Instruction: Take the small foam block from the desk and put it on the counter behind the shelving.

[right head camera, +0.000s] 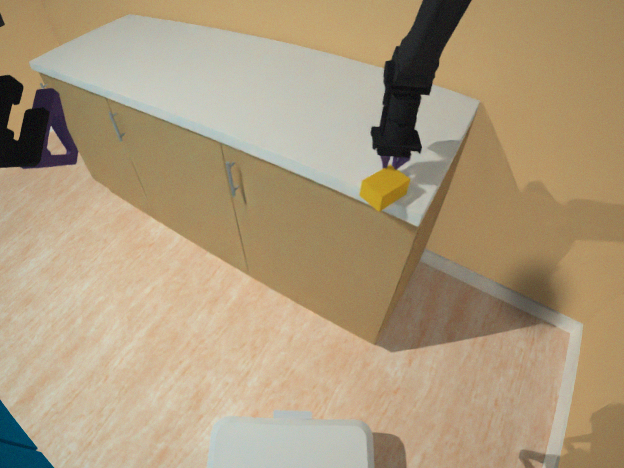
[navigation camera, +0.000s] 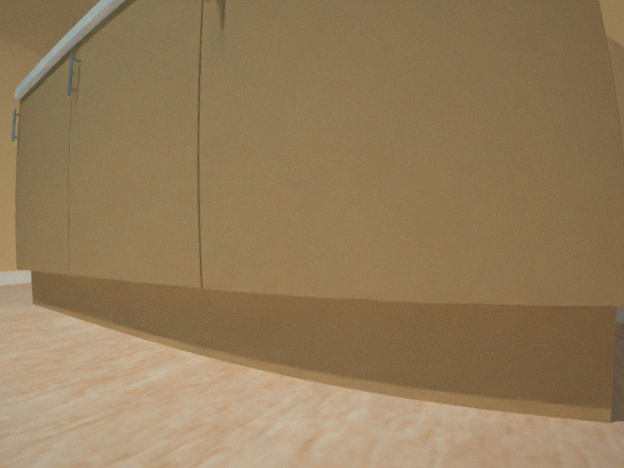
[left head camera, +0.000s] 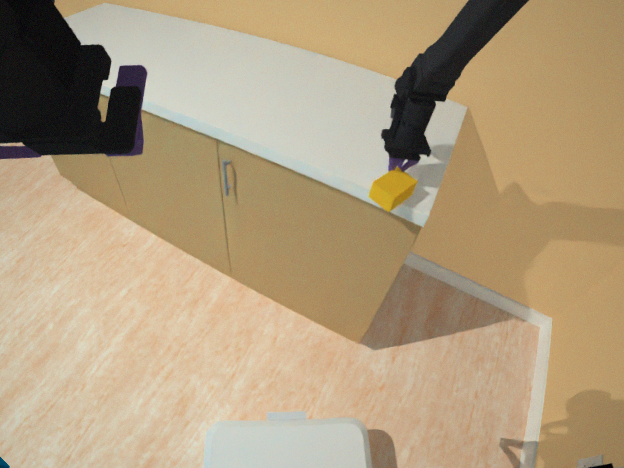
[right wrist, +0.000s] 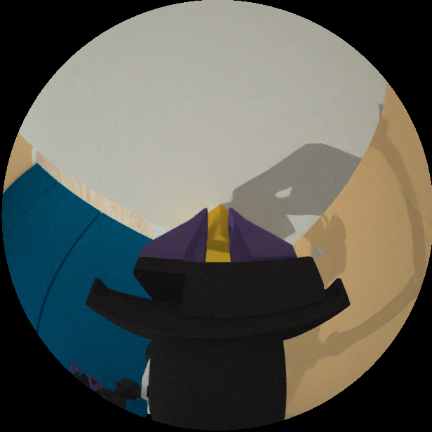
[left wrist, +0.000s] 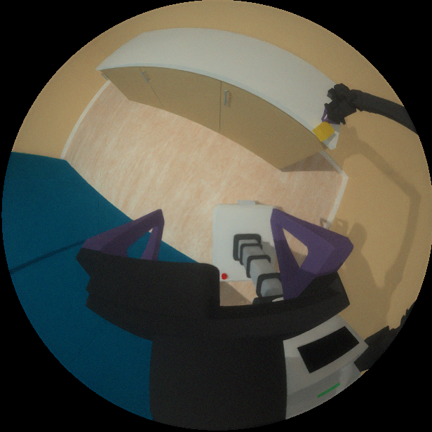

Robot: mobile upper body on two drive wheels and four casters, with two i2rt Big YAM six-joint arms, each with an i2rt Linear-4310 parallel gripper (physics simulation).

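Note:
The small yellow foam block is held between the fingers of my right gripper. The block overlaps the front edge of the white counter near its right end in the head views. A shadow lies on the counter beside it; whether the block touches the counter I cannot tell. My left gripper is wide open and empty, away from the counter. The desk named in the task is not identifiable.
Tan cabinet doors with grey handles stand below the counter, close ahead in the navigation view. A wall rises at the right. My white base is at the bottom. A blue surface lies at the left.

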